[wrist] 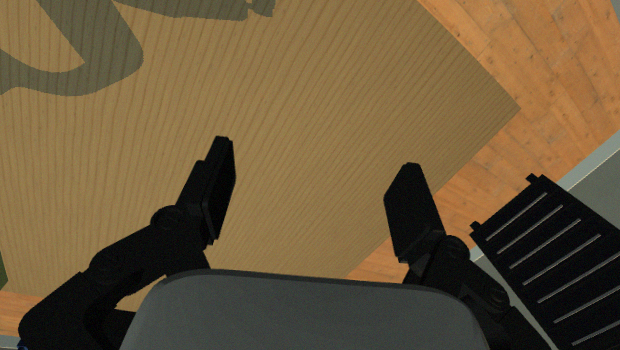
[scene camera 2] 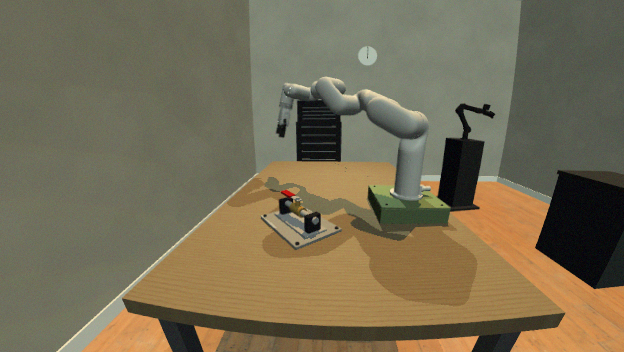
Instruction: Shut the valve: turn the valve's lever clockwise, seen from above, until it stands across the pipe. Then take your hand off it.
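The valve (scene camera 2: 298, 207) has a brass body on a grey pipe between two black end blocks, on a pale base plate (scene camera 2: 279, 228) on the table. Its red lever (scene camera 2: 288, 193) points to the back left, roughly along the pipe. The valve does not show in the wrist view. My gripper (scene camera 2: 280, 134) (wrist: 316, 169) is open and empty, its black fingers wide apart. It hangs high above the table, well above and behind the valve, and does not touch the lever.
The wooden table (scene camera 2: 320, 295) (wrist: 310, 100) carries the arm's green base block (scene camera 2: 414, 216) to the right of the valve. A black drawer cabinet (scene camera 2: 319, 131) (wrist: 560, 250) stands beyond the table's far end. A black pedestal (scene camera 2: 460, 172) with a small arm and a black cabinet (scene camera 2: 582, 230) stand at the right.
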